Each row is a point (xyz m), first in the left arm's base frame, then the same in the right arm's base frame.
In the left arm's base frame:
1: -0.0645 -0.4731 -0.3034
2: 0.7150 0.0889 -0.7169
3: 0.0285 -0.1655 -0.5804
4: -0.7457 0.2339 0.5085
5: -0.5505 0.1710 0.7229
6: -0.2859 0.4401 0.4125
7: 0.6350 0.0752 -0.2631
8: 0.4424 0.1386 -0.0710
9: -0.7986 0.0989 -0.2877
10: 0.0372 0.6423 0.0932
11: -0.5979 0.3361 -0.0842
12: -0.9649 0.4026 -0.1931
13: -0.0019 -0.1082 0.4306
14: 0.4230 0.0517 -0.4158
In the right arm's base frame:
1: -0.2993 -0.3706 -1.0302
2: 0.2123 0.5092 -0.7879
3: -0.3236 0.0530 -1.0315
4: -1.2368 -0.5888 -0.1957
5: -1.0416 -0.7202 -0.0148
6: -0.8918 -0.2550 -0.0148
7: 0.1255 0.1809 -0.4761
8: -0.0843 0.0474 -0.3489
9: -1.1993 -0.1778 -0.8918
10: -0.6615 0.1847 -0.0442
11: -1.1168 -0.0887 -0.5407
12: -1.4755 -0.0708 -0.6890
13: -0.4158 -0.5761 -0.2428
14: -0.0536 0.2063 -0.6661

